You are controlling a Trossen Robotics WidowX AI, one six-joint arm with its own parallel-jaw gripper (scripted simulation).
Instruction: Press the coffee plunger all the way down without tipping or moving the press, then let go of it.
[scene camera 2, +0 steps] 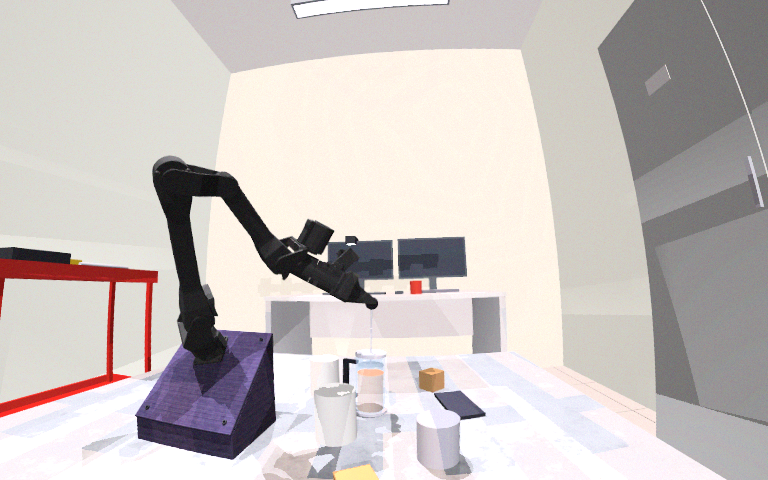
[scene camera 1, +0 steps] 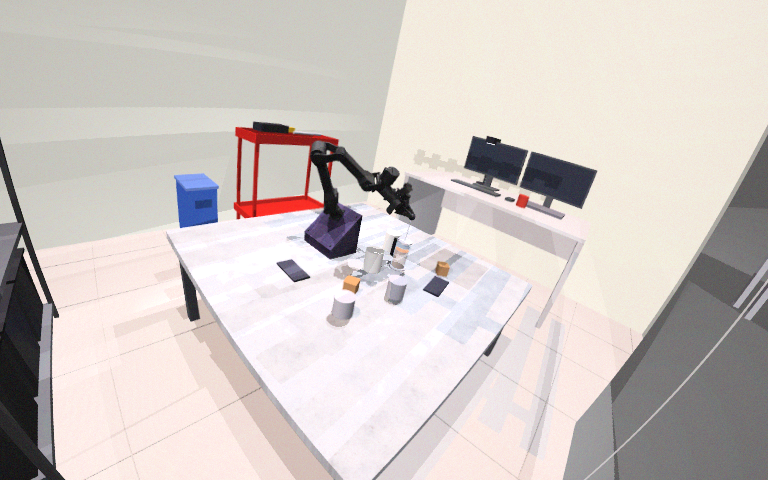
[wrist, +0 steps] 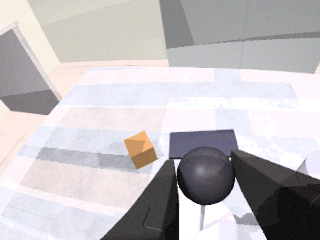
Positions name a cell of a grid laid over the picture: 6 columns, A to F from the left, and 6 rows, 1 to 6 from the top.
Scene:
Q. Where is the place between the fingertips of the gripper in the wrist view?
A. At D5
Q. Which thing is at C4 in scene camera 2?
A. The gripper.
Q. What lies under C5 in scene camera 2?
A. A glass coffee press.

